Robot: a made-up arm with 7 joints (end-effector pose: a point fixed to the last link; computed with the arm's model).
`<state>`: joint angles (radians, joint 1 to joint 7).
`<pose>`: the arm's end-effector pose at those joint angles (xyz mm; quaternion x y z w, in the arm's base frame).
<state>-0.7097 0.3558 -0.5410 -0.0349 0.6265 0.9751 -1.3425</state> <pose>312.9 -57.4 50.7 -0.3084 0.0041 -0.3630 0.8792</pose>
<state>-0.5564 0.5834 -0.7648 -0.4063 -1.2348 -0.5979 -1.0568</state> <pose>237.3 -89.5 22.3 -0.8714 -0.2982 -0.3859 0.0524</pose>
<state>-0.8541 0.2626 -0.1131 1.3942 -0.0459 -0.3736 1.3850</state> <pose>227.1 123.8 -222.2 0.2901 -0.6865 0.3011 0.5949</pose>
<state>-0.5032 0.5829 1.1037 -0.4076 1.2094 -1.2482 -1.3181</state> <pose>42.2 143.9 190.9 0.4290 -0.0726 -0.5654 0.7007</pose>
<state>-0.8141 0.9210 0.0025 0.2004 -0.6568 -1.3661 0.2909</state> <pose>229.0 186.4 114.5 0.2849 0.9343 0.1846 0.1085</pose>
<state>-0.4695 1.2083 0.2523 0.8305 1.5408 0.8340 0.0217</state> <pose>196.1 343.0 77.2 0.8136 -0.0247 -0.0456 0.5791</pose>
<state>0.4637 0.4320 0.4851 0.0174 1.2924 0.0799 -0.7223</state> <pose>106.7 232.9 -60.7 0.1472 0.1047 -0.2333 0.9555</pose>
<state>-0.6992 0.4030 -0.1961 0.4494 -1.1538 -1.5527 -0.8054</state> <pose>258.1 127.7 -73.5 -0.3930 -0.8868 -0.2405 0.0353</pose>
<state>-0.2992 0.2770 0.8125 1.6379 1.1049 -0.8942 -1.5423</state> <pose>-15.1 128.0 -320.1 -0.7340 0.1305 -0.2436 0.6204</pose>
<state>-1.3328 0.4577 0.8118 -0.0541 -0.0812 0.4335 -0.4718</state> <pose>149.7 266.1 209.6 -0.3482 -0.8799 -0.0427 0.3205</pose>
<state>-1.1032 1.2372 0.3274 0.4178 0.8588 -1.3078 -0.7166</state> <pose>142.9 186.2 247.7 0.3569 -0.3093 -0.7698 0.4295</pose>
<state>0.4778 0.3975 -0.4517 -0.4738 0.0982 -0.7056 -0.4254</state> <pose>139.5 21.8 -55.2 -0.5797 -0.5360 -0.3339 0.5150</pose>
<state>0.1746 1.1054 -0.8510 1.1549 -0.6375 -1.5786 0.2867</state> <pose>-39.6 354.6 -77.7 -0.1373 -0.5546 -0.2121 0.7929</pose>
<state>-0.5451 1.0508 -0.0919 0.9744 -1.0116 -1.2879 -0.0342</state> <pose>128.3 350.9 -26.9 -0.0418 -0.9432 -0.0617 0.3238</pose>
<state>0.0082 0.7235 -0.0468 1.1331 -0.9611 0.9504 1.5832</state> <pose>-49.7 309.4 -225.8 0.6653 0.1712 0.3681 0.6265</pose>
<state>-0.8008 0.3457 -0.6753 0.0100 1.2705 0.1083 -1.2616</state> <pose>245.8 -156.5 67.3 0.0950 -0.0607 -0.7439 0.6587</pose>
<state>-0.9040 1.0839 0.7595 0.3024 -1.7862 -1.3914 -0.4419</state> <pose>126.5 314.3 141.1 0.1264 0.8468 0.0442 0.5148</pose>
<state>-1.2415 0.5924 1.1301 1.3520 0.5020 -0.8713 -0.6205</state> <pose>266.5 253.3 -86.4 -0.2622 -0.8172 -0.1107 0.5012</pose>
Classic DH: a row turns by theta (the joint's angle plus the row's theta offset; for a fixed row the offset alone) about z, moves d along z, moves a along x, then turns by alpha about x. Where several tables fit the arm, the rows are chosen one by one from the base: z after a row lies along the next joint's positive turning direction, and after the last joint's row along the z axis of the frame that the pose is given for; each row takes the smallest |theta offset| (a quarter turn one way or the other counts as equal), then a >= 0, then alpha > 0; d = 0 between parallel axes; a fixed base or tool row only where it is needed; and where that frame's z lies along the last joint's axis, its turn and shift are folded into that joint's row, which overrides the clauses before.
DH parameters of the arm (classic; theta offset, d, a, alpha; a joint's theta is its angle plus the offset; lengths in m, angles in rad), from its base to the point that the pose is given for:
base (fixed): -0.071 0.0841 -0.0156 -1.3004
joint 1: -1.3111 0.0245 -0.0095 -1.5708
joint 2: 1.2915 -0.0199 0.0176 1.5708
joint 3: -1.5708 -0.1293 0.0241 1.5708
joint 4: -1.5708 0.0364 0.0195 1.5708
joint 5: 0 0.2619 0.0152 -1.5708
joint 6: -1.5708 0.0294 0.0443 1.5708
joint 7: 1.1918 0.03 0.0143 -1.6787
tool (fixed): -0.9734 0.0228 0 0

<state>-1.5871 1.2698 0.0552 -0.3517 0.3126 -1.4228 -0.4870</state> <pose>-11.0 35.5 273.3 -0.4053 0.3414 0.8104 0.2499</pose>
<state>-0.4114 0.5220 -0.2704 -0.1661 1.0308 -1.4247 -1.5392</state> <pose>175.8 -25.5 43.0 0.0881 0.1366 -0.9711 0.1748</pose>
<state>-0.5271 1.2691 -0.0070 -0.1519 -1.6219 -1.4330 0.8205</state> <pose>205.3 142.2 110.8 0.4259 0.8193 -0.3438 0.1706</pose>
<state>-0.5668 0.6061 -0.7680 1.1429 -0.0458 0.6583 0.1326</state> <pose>209.6 227.0 -220.2 0.2310 -0.0256 -0.0441 0.9716</pose>
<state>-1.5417 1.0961 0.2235 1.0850 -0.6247 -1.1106 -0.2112</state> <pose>201.4 335.5 148.4 0.0472 0.9899 0.1329 0.0167</pose>
